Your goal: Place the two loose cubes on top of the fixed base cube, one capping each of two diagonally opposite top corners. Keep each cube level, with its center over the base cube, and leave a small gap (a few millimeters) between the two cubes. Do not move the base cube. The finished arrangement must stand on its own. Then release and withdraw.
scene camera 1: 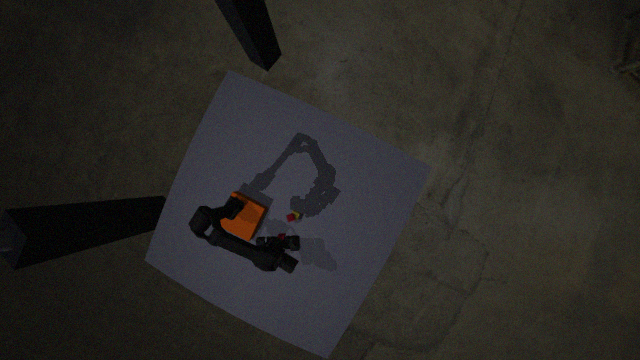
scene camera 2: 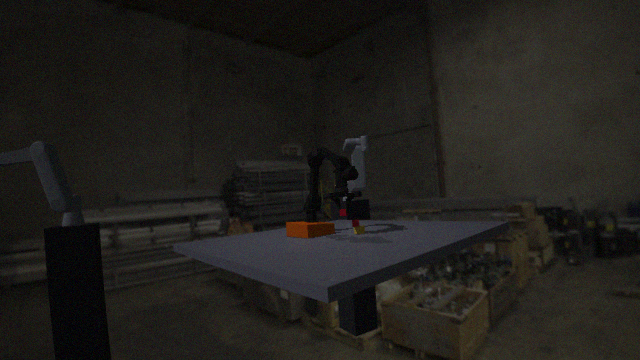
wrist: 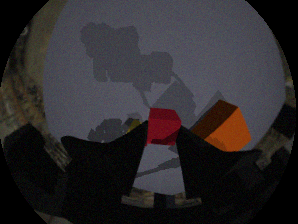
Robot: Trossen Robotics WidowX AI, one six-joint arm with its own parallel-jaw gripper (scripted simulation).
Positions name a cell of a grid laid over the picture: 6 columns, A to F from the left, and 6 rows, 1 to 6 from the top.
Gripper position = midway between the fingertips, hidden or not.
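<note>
A red cube (wrist: D4) is carried by my gripper (wrist: D4).
</note>
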